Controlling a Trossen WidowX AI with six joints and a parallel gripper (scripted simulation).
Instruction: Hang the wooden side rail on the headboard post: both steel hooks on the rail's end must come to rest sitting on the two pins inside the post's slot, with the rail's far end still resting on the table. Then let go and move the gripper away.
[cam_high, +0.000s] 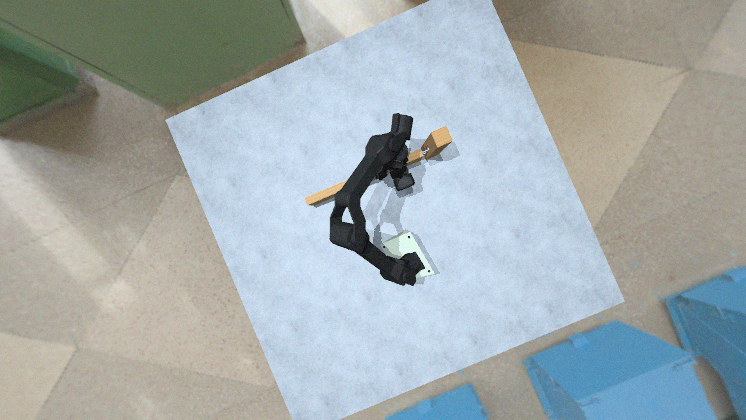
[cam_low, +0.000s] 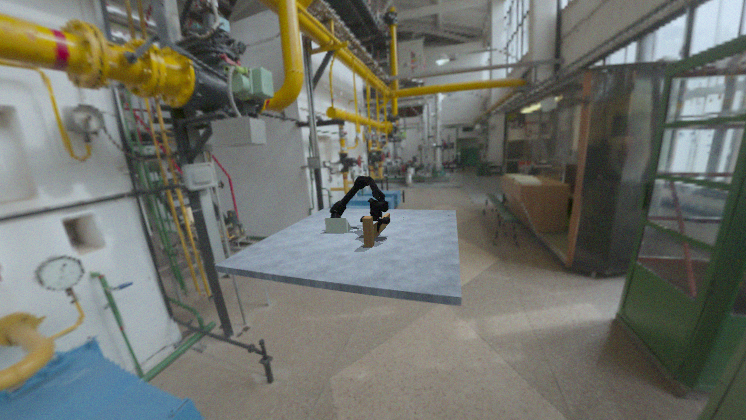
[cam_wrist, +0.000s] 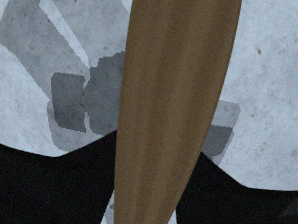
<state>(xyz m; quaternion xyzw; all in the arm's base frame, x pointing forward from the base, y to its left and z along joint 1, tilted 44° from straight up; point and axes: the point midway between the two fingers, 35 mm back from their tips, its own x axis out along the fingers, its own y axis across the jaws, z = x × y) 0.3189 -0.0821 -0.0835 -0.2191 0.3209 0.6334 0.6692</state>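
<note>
The wooden headboard post lies 1 cm behind my gripper tip, 14 cm to the right of it and 5 cm above it.
</note>
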